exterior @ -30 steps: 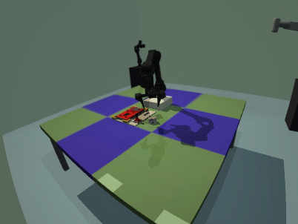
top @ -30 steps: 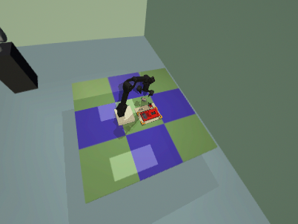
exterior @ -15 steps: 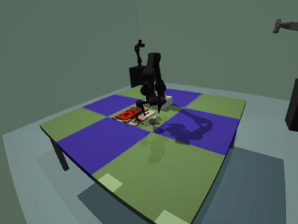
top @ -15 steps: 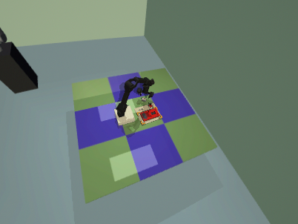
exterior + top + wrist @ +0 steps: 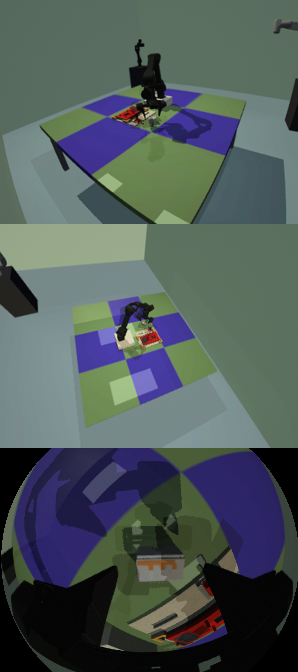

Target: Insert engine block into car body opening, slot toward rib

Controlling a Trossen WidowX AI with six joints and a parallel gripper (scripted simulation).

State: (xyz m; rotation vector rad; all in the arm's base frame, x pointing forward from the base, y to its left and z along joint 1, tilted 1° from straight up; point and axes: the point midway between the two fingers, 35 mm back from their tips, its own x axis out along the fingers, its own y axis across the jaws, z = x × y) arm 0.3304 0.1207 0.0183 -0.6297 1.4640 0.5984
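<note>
The engine block lies 3 cm below my gripper tip.
</note>
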